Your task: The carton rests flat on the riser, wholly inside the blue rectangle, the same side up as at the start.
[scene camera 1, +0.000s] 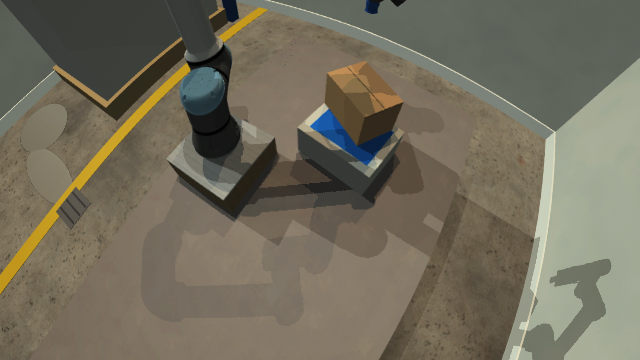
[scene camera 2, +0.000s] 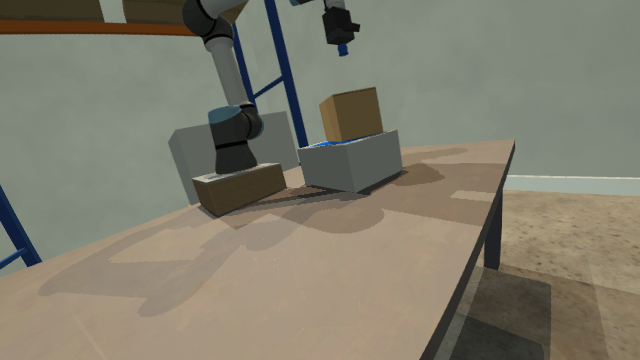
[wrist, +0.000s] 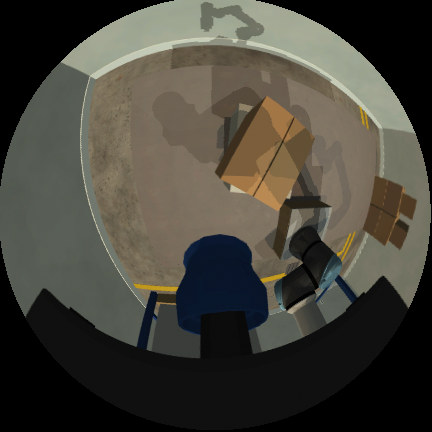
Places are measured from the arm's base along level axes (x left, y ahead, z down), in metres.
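Where they show: hand, tool point: (scene camera 1: pixel 371 10) (scene camera 2: pixel 343 54) (wrist: pixel 217 263); arm's base, link origin: (scene camera 1: pixel 216 137) (scene camera 2: pixel 237 169) (wrist: pixel 302 240).
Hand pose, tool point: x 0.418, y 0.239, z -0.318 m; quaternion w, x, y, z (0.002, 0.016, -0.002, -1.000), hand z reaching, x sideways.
Note:
Things, the pixels of their top centre, and the offset from my tool point. Level surfaces: height alone.
- brown carton, top centre: (wrist: pixel 276 152) (scene camera 1: pixel 365 86) (scene camera 2: pixel 344 96) dx -0.116, dy +0.073, dz +0.163 m
- grey riser, top centre: (scene camera 1: pixel 352 129) (wrist: pixel 269 151) (scene camera 2: pixel 343 139) dx -0.170, dy +0.086, dz +0.293 m
- brown table, surface height: dz +0.413 m
The brown carton (scene camera 1: pixel 362 102) (scene camera 2: pixel 356 115) (wrist: pixel 267 152) rests on the grey riser (scene camera 1: pixel 327 160) (scene camera 2: pixel 325 167) (wrist: pixel 244 108), taped seam up and apparently flat. It is turned at an angle to the blue rectangle (scene camera 1: pixel 369 154) (scene camera 2: pixel 326 144). In scene camera 1, blue shows along its two near sides, and its left lower corner reaches the riser's pale back rim, outside the blue. Its far lower edges are hidden. The carton hides the blue in the wrist view. My gripper, a blue suction cup (scene camera 1: pixel 371 8) (scene camera 2: pixel 343 51) (wrist: pixel 218 245), is open and hangs above the carton, apart from it.
The arm's base stands on a wooden block (scene camera 1: pixel 227 180) (scene camera 2: pixel 245 189) (wrist: pixel 283 230) beside the riser, both on the brown table (scene camera 1: pixel 225 270) (scene camera 2: pixel 280 295). A grey cabinet (scene camera 2: pixel 275 132) and blue rack posts (scene camera 2: pixel 285 65) stand behind. Several boxes (wrist: pixel 384 210) show at the wrist view's right.

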